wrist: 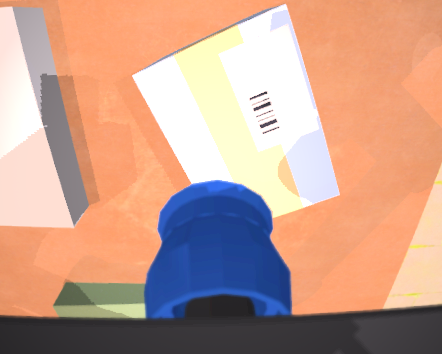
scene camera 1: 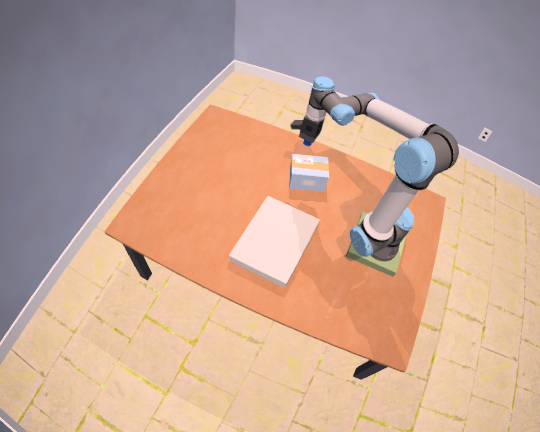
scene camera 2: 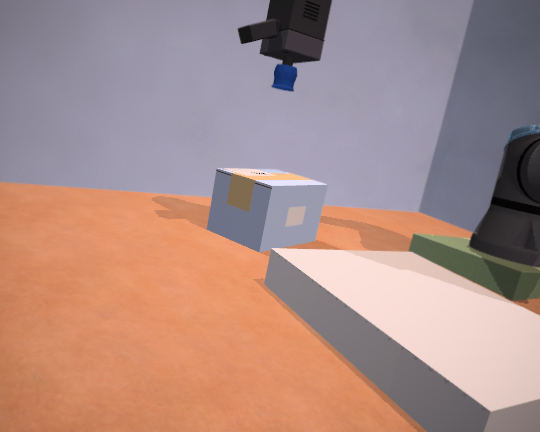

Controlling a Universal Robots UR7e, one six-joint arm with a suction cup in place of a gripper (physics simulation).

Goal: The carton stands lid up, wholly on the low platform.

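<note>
A light blue carton stands on the table, with its taped and labelled lid facing up. It is apart from the low platform. The low platform is a pale, flat slab on the table. My suction gripper has a blue cup and is open, holding nothing. It hangs above the carton with a clear gap. In the wrist view the cup covers a near corner of the carton.
The orange table bears everything. The arm's base stands on a green block, to the right of the platform in scene camera 1. Walls stand behind the table.
</note>
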